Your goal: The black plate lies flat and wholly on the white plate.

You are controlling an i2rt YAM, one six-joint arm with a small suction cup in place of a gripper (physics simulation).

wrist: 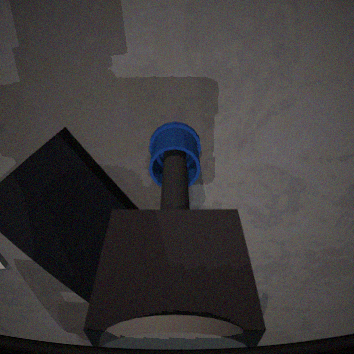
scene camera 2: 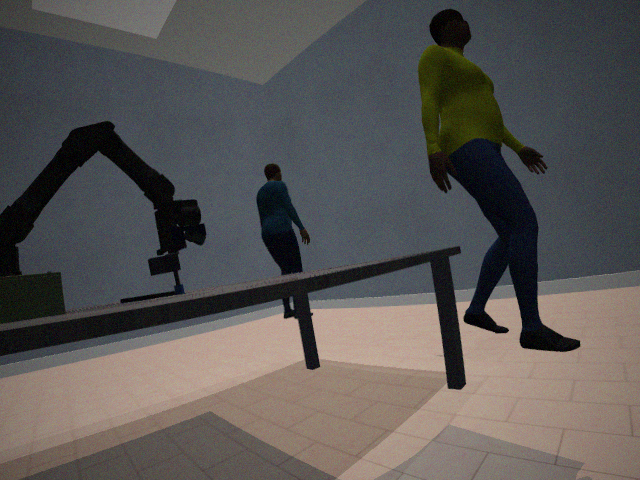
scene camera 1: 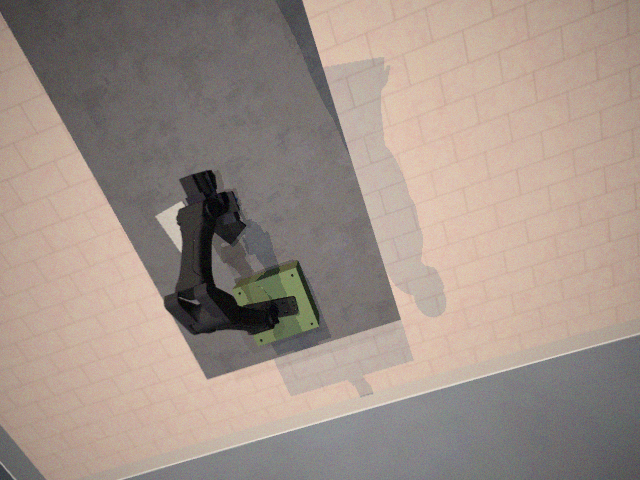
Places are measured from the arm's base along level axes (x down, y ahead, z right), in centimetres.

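Pixels of known places: end effector, tool point: [wrist: 174, 134]; arm's base, origin of the base link: [scene camera 2: 5, 281] [scene camera 1: 270, 309].
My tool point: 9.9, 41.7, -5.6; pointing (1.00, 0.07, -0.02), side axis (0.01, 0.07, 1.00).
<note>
Ahead of a thing's pixels: the offset from my tool point to its middle, as dx, dy, dz. Level surfaces: height alone.
The black plate {-1.6, -7.8, -5.9} [scene camera 2: 147, 298] [wrist: 52, 210] lies flat on the grey table, left of my suction cup in the wrist view; in scene camera 1 I cannot tell it from the dark arm. The white plate {-1.3, -6.2, -22.0} [scene camera 1: 169, 223] lies on the table, partly hidden under the arm in scene camera 1; a sliver of the white plate [wrist: 2, 263] shows at the wrist view's left edge. My blue suction cup [scene camera 2: 179, 289] [wrist: 175, 142] is low at the table top, beside the black plate's edge and not over it. The suction is on and the cup holds nothing.
The arm's green base block [scene camera 1: 305, 304] [scene camera 2: 31, 296] stands at one end of the long grey table {dx -0.7} [scene camera 1: 289, 170] [scene camera 2: 361, 268]. Two standing people, one in a yellow top [scene camera 2: 460, 98] and one in a teal top [scene camera 2: 276, 206], are beyond the table in scene camera 2.
</note>
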